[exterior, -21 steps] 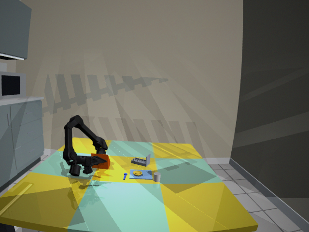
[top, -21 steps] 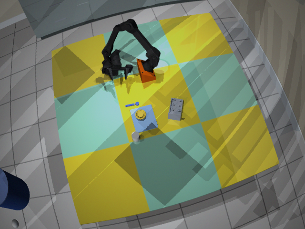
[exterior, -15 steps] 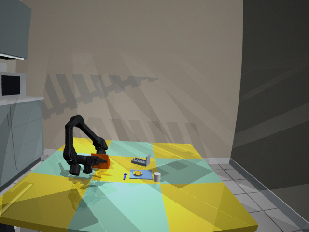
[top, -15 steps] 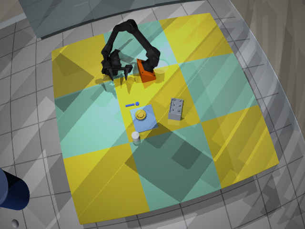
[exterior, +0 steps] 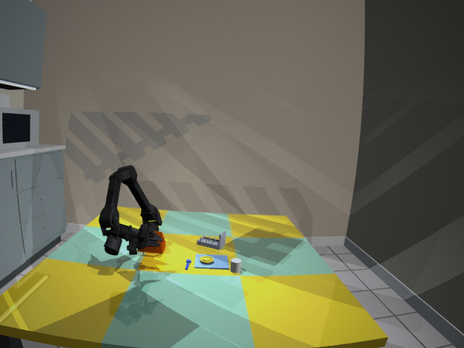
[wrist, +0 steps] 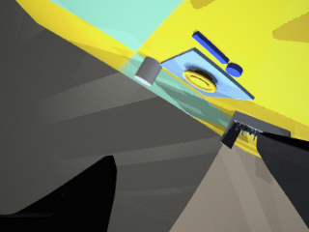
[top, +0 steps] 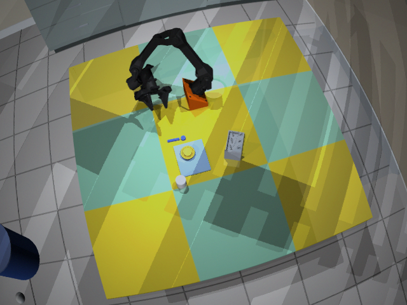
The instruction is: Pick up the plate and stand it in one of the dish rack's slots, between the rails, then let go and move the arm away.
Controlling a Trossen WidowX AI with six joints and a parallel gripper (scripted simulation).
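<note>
Now: gripper tip 19 cm short of the round yellow plate, 6 cm to the right of it and 10 cm above it. Round my gripper tip: white cup (31 cm ahead, 1 cm to the right, 9 cm below); then blue mat (22 cm ahead, 7 cm to the left, 11 cm below); then blue spoon (11 cm ahead, 4 cm to the left, 11 cm below).
</note>
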